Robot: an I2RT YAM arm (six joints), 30 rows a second.
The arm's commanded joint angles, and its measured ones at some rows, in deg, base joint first. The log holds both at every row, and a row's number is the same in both.
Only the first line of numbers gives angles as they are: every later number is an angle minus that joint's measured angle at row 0.
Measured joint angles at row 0:
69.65, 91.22, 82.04, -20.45, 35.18, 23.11
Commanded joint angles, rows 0 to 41:
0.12, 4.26, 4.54, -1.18, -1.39, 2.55
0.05, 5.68, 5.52, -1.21, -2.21, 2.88
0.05, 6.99, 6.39, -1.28, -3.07, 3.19
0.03, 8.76, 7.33, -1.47, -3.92, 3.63
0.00, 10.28, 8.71, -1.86, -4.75, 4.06
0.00, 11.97, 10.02, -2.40, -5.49, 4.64
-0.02, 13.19, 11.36, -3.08, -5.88, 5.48
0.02, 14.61, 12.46, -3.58, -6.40, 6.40
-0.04, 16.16, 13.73, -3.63, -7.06, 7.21
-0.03, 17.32, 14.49, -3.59, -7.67, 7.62
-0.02, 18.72, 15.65, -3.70, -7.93, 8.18
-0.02, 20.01, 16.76, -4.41, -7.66, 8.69
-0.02, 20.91, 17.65, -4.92, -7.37, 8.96
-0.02, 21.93, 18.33, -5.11, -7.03, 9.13
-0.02, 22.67, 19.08, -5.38, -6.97, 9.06
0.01, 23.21, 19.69, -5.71, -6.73, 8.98
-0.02, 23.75, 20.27, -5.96, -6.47, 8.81
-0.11, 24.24, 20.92, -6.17, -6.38, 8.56
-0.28, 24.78, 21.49, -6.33, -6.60, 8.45
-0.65, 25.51, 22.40, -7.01, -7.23, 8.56
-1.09, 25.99, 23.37, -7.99, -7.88, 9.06
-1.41, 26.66, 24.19, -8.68, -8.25, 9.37
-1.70, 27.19, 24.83, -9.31, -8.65, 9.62
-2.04, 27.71, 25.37, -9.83, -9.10, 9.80
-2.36, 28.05, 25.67, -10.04, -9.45, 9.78
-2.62, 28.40, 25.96, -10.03, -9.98, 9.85
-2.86, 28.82, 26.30, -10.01, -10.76, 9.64
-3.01, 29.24, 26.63, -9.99, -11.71, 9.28
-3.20, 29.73, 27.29, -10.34, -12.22, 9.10
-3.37, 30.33, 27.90, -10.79, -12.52, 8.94
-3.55, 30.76, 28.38, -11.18, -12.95, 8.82
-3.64, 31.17, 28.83, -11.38, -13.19, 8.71
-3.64, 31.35, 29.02, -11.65, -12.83, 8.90
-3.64, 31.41, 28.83, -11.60, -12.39, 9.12
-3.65, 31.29, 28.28, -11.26, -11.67, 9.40
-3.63, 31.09, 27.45, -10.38, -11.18, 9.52
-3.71, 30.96, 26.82, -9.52, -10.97, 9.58
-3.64, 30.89, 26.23, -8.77, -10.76, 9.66
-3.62, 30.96, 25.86, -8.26, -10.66, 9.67
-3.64, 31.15, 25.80, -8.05, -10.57, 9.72
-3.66, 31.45, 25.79, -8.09, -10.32, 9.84
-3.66, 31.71, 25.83, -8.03, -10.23, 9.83
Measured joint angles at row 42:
-3.76, 31.01, 26.51, -8.96, -11.63, 9.01
